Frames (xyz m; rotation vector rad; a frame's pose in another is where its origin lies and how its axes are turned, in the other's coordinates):
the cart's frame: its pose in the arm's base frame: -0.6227 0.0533 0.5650 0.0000 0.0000 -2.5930
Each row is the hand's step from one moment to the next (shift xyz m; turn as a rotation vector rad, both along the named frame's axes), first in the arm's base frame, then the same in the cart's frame.
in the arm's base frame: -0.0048 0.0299 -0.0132 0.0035 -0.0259 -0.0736
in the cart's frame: -0.0115 -0.0280 -0.0132 0.0105 0.0239 -0.0736
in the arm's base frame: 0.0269 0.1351 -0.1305 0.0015 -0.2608 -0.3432
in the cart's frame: -0.0934 -0.1012 -0.1305 0.1347 0.2233 -0.3432
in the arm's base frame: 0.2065 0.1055 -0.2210 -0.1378 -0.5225 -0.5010
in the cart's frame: -0.2312 0.0177 -0.2210 0.3901 0.3740 -0.5010
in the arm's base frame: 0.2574 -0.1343 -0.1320 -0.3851 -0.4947 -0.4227
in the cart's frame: -0.1496 0.2488 -0.1320 0.5866 0.2213 -0.4227
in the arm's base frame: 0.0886 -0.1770 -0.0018 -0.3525 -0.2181 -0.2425
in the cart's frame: 0.0167 0.1972 -0.0018 0.4145 0.0023 -0.2425
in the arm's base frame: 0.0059 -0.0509 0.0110 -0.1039 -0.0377 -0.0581
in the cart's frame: 0.0215 0.0465 0.0110 0.1083 -0.0220 -0.0581
